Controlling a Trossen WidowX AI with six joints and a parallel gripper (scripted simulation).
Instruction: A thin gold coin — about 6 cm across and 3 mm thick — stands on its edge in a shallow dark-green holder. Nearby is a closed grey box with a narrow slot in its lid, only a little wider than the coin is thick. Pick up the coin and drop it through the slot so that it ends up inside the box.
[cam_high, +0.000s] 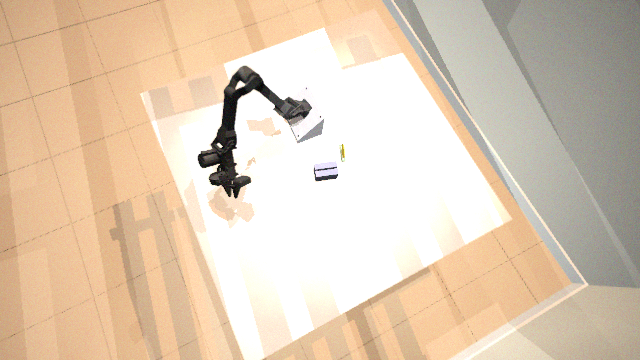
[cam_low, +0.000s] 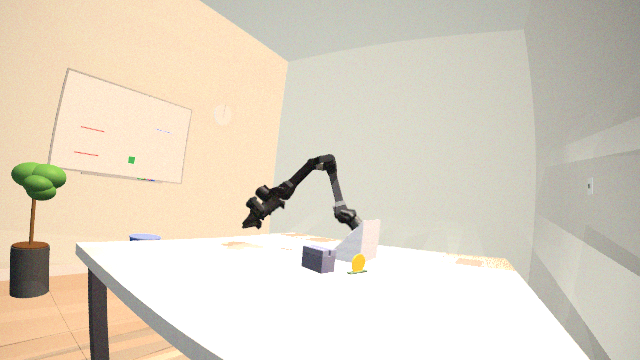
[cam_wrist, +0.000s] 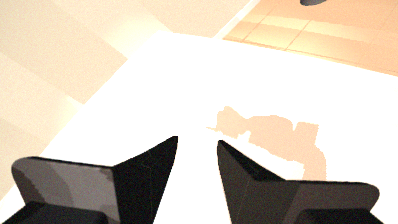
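Right now my gripper tip is 60 mm short of the gold coin, 530 mm to the right of it and 60 mm above it.
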